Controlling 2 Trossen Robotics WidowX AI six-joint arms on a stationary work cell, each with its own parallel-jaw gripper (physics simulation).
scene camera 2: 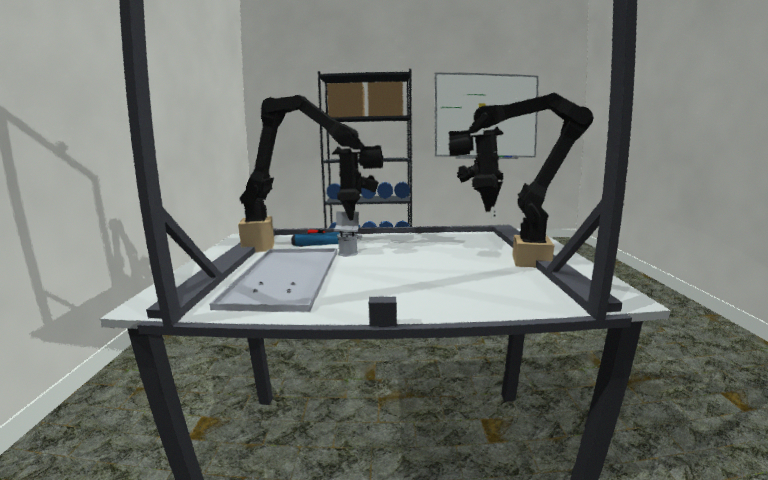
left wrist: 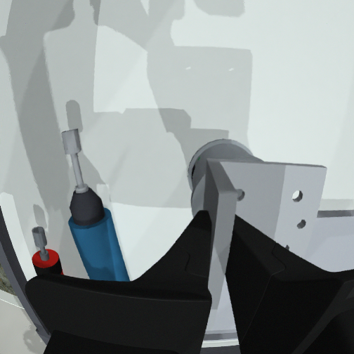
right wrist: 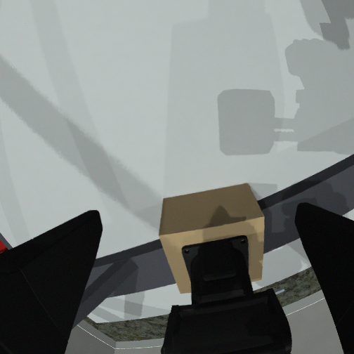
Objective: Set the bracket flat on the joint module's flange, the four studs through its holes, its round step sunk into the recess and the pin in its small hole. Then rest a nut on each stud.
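Seen in the pictures: left gripper, fingertip midpoint: [scene camera 2: 351,219]; right gripper, fingertip midpoint: [scene camera 2: 490,209]; left arm's base at its link origin: [scene camera 2: 255,219]; right arm's base at its link origin: [scene camera 2: 533,239].
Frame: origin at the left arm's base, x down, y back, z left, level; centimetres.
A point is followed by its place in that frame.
My left gripper [scene camera 2: 350,217] {y -30.8, x -0.3, z -12.0 cm} [left wrist: 213,219] is shut on the upright wall of the grey bracket [scene camera 2: 346,227] {y -28.8, x 1.3, z -15.0 cm} [left wrist: 260,192]. The bracket's plate with its holes lies over the grey joint module [scene camera 2: 347,245] {y -28.7, x 6.5, z -17.0 cm} [left wrist: 225,150] and partly hides it in the left wrist view. In the scene view the plate is just above the module, with a small gap where studs show. Several small dark nuts [scene camera 2: 292,283] {y -12.6, x 8.9, z -38.5 cm} lie in the grey tray [scene camera 2: 321,283] {y -19.5, x 9.0, z -39.9 cm}. My right gripper [scene camera 2: 488,209] {y -67.5, x -5.1, z -31.8 cm} [right wrist: 201,218] is open and empty, high above the table's right side.
A blue screwdriver-like tool [scene camera 2: 314,240] {y -19.1, x 7.7, z -3.2 cm} [left wrist: 100,245] lies left of the module, with a red one [scene camera 2: 317,230] {y -20.5, x 6.5, z 6.1 cm} [left wrist: 46,259] behind it. A dark block [scene camera 2: 382,311] {y -29.4, x 6.2, z -64.0 cm} stands at the table's front edge. Dark frame posts [scene camera 2: 615,141] {y -70.6, x -24.2, z -71.6 cm} rise at both sides.
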